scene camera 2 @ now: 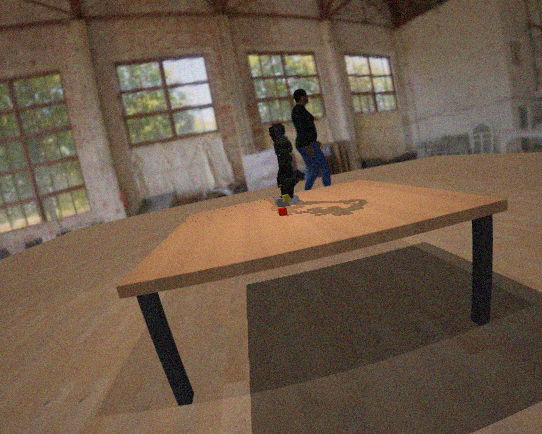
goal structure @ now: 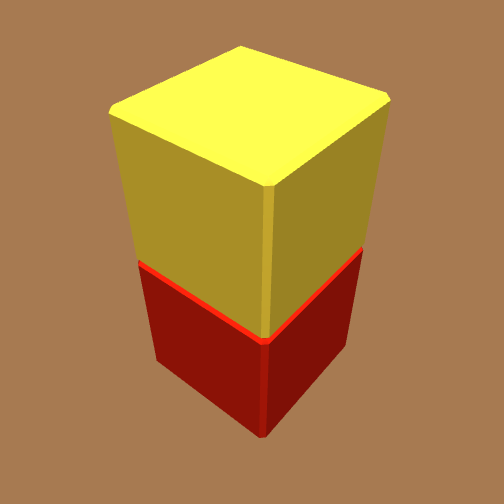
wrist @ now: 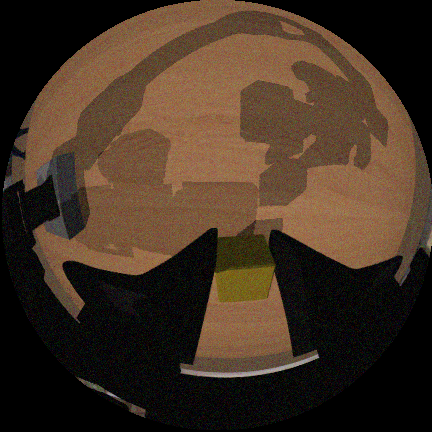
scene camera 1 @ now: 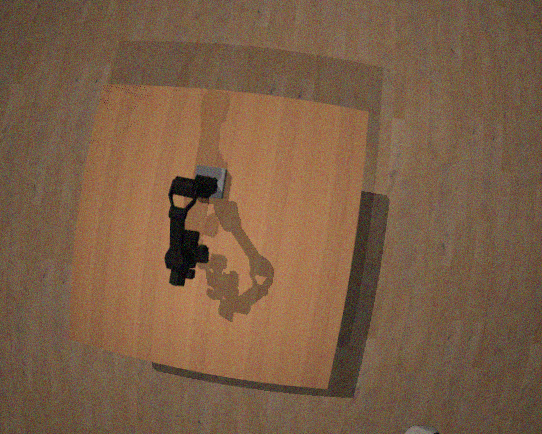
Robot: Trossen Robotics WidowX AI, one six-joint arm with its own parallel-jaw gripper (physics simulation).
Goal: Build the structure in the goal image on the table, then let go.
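Frame: origin at the arm's base, x back, y right, z up, level; millimetres.
Where they show: gripper, fingertip midpoint: (scene camera 2: 291,198) (wrist: 243,235); arm's base at its link origin: (wrist: 49,198) (scene camera 1: 208,185).
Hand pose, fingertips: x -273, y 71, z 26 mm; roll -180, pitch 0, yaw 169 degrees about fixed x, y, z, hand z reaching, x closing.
Note:
Each offset is from my fingertips to the top centre of the thing. Level surfaces: height alone.
A yellow cube {dx +3, dy +23, dz +21 mm} (scene camera 2: 286,198) (wrist: 245,270) is held between the two black fingers of my gripper (wrist: 243,235). The gripper is shut on it and points down. In scene camera 2 the cube appears raised above the table, higher in view than a red cube {dx -8, dy +57, dz -36 mm} (scene camera 2: 282,211). The red cube rests on the table near the arm's base and stands apart from the yellow one. The red cube does not show in the wrist view or in scene camera 1. In scene camera 1 the dark arm hides the fingertips and the yellow cube.
The wooden table {dz -69 mm} (scene camera 1: 300,225) (scene camera 2: 240,235) carries the arm's grey base plate (scene camera 1: 220,175) (scene camera 2: 295,200) (wrist: 67,195). The arm's shadows fall across the table. A person (scene camera 2: 305,130) in a black top and blue jeans stands beyond the table.

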